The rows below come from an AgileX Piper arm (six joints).
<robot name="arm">
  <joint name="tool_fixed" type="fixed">
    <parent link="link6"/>
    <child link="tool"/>
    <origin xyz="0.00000 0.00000 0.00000" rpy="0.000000 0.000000 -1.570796"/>
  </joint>
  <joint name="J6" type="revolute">
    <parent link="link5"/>
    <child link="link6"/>
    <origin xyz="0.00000 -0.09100 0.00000" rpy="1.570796 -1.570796 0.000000"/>
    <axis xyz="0 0 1"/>
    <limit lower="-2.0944" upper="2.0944"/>
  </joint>
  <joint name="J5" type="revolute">
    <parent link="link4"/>
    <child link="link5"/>
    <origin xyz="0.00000 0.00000 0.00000" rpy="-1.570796 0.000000 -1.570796"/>
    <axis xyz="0 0 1"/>
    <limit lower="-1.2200" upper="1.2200"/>
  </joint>
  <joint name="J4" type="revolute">
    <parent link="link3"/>
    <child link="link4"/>
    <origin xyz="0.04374 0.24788 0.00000" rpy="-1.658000 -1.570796 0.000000"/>
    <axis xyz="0 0 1"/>
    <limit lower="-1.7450" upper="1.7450"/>
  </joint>
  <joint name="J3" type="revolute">
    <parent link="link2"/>
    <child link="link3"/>
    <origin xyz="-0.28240 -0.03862 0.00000" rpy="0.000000 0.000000 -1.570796"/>
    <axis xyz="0 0 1"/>
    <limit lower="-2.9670" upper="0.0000"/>
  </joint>
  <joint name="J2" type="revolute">
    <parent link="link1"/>
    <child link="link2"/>
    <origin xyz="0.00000 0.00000 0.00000" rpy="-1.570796 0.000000 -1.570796"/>
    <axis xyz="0 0 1"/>
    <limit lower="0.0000" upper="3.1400"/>
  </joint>
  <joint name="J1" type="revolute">
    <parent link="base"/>
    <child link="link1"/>
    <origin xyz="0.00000 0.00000 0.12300" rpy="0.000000 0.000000 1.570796"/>
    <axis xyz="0 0 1"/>
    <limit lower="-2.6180" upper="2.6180"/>
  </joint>
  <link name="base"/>
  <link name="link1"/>
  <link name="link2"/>
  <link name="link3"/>
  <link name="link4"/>
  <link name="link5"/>
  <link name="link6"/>
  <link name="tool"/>
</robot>
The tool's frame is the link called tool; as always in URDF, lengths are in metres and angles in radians.
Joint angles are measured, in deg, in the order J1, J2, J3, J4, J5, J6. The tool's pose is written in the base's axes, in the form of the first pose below.
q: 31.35 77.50 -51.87 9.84 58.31 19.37
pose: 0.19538 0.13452 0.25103 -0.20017 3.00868 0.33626
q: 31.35 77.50 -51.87 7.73 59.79 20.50
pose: 0.19466 0.13097 0.25022 -0.19874 3.02575 0.27792
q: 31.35 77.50 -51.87 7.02 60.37 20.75
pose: 0.19432 0.12970 0.24995 -0.20156 3.03205 0.25697
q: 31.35 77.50 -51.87 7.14 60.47 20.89
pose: 0.19410 0.12977 0.24995 -0.19681 3.03485 0.25883
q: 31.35 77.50 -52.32 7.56 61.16 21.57
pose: 0.19391 0.13041 0.25187 -0.17630 3.04340 0.26724
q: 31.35 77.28 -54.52 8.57 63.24 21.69
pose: 0.19482 0.13286 0.26239 -0.17015 3.04421 0.29674
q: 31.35 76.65 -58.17 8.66 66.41 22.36
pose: 0.19631 0.13430 0.28094 -0.16459 3.02863 0.31608
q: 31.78 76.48 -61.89 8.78 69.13 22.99
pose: 0.19752 0.13764 0.29823 -0.17019 3.01203 0.33632
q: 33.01 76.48 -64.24 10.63 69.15 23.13
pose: 0.19660 0.14643 0.30980 -0.18970 2.98426 0.40758
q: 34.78 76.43 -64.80 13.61 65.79 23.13
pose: 0.19472 0.15901 0.31501 -0.20443 2.93392 0.51940
